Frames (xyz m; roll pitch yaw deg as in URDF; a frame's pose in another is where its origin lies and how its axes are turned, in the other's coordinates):
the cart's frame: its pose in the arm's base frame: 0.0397 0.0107 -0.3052 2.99 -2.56 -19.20
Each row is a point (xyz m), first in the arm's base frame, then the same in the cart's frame.
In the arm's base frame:
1: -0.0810 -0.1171 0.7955
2: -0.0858 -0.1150 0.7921
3: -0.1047 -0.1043 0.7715
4: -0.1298 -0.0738 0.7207
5: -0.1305 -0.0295 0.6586
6: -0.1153 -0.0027 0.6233
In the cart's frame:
1: -0.0227 -0.1026 1.1097
2: -0.0281 -0.1024 1.1065
3: -0.0504 -0.0995 1.0867
4: -0.0863 -0.0816 1.0365
5: -0.1043 -0.0432 0.9730
6: -0.1004 -0.0148 0.9360

